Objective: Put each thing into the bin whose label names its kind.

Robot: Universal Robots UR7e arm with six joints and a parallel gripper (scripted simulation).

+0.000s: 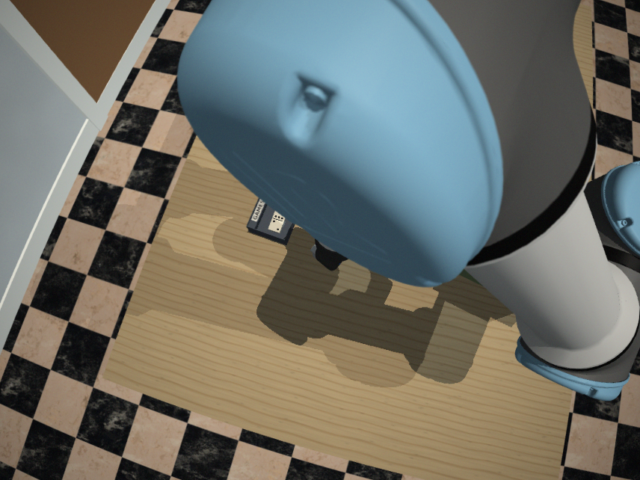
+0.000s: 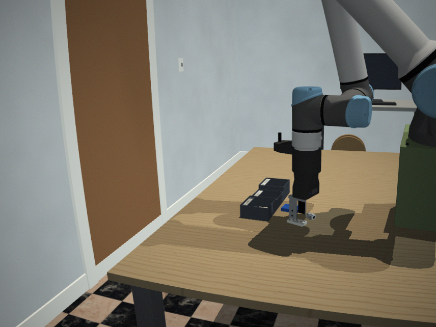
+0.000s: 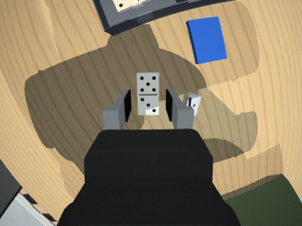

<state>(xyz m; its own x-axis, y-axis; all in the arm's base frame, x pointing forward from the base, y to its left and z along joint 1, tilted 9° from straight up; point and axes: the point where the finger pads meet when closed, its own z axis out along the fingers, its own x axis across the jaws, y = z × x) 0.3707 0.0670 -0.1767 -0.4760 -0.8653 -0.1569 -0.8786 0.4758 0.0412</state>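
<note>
Now: the grey metal piece 4 cm to the right of my hand, 4 cm behind it and 3 cm below it. The rest, counted from my hand: dark three-part bin 13 cm to the right, 10 cm ahead, 2 cm below; then blue flat block 9 cm to the right, 3 cm below, 3 cm ahead; then green battery 21 cm to the right, 7 cm ahead, 3 cm below.
</note>
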